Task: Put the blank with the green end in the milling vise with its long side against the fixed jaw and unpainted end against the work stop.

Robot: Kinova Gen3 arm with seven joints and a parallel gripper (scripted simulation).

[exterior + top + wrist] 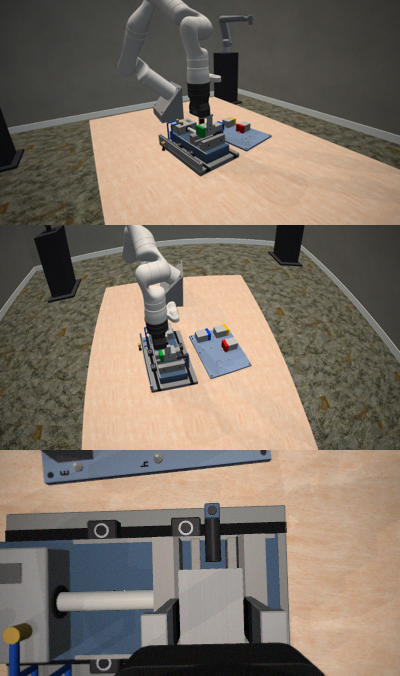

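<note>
Right now my hand is 20 mm above the green-ended blank. Round my hand: vise ram: 90 mm behind, 60 mm below; then fixed jaw: 30 mm ahead, 10 mm to the left, 60 mm below; then black work stop rod: 50 mm to the left, 50 mm below.
</note>
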